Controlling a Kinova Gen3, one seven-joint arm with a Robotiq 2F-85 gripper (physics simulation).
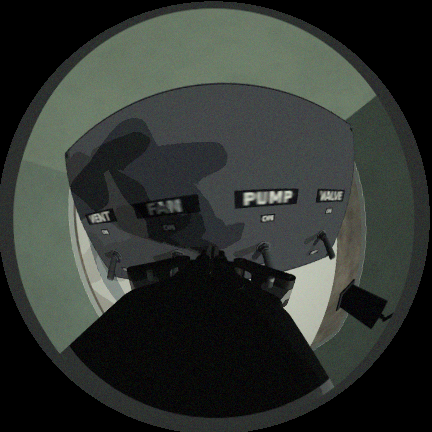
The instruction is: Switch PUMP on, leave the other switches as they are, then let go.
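A dark grey panel carries labelled toggle switches. The PUMP label is right of centre, and below it the PUMP switch has its lever pointing down, away from its ON mark. The VALVE switch at the right and the VENT switch at the left also point down. The FAN label is left of centre; its switch is mostly hidden behind the left finger, so its position cannot be told. My gripper is shut and empty, its tips between the FAN and PUMP switches, left of the PUMP lever.
A light surface shows below the panel, with a brown wooden surface at its right. A black box-shaped object is at the lower right. The arm's shadow falls on the panel's left half. Green surfaces surround the panel.
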